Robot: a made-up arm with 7 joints. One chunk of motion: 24 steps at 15 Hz.
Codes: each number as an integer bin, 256 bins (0 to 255) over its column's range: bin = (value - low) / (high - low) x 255, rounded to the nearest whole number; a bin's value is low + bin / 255 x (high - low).
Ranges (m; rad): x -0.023..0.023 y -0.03..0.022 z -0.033..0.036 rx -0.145..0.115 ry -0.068..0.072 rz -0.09..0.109
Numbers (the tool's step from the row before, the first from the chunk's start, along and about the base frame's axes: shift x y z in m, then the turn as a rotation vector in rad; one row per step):
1: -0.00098 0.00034 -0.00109 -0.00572 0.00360 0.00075
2: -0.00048 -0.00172 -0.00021 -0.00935 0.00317 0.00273
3: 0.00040 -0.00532 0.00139 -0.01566 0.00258 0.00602
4: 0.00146 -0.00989 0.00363 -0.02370 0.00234 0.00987
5: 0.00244 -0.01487 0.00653 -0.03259 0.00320 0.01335
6: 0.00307 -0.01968 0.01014 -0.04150 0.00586 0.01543
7: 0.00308 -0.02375 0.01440 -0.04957 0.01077 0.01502
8: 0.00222 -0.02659 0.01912 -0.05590 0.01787 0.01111
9: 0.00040 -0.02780 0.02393 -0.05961 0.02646 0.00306
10: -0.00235 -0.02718 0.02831 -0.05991 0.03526 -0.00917
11: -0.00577 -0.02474 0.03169 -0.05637 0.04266 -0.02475
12: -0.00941 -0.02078 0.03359 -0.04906 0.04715 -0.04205
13: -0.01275 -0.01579 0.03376 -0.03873 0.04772 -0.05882
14: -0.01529 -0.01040 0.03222 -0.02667 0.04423 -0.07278
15: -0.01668 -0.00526 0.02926 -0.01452 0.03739 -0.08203
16: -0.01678 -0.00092 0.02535 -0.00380 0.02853 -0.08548
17: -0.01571 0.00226 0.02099 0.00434 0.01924 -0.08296
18: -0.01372 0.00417 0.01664 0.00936 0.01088 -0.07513
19: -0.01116 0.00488 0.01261 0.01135 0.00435 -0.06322
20: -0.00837 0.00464 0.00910 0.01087 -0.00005 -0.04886
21: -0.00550 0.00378 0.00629 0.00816 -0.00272 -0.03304
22: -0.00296 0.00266 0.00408 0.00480 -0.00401 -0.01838
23: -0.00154 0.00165 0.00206 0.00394 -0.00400 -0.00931
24: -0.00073 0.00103 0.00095 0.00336 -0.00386 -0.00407
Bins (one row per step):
1: 122 149 118 137 130 116
2: 125 139 121 133 130 119
3: 130 121 127 127 129 123
4: 136 99 135 119 128 128
5: 141 74 146 110 130 132
6: 145 51 159 102 135 135
7: 145 31 175 94 143 135
8: 140 17 193 87 156 130
9: 130 11 210 84 172 119
10: 114 14 227 83 188 104
11: 96 26 239 87 202 84
12: 75 45 246 94 210 61
13: 57 70 247 104 211 40
14: 43 96 241 116 204 22
15: 35 121 230 128 192 10
16: 34 143 216 138 176 6
17: 40 158 200 146 159 9
18: 51 168 183 151 144 19
19: 66 171 169 153 132 34
20: 81 170 156 153 124 53
21: 97 166 145 150 119 73
22: 111 160 137 147 117 92
23: 119 155 130 146 117 103
24: 123 152 125 146 117 110

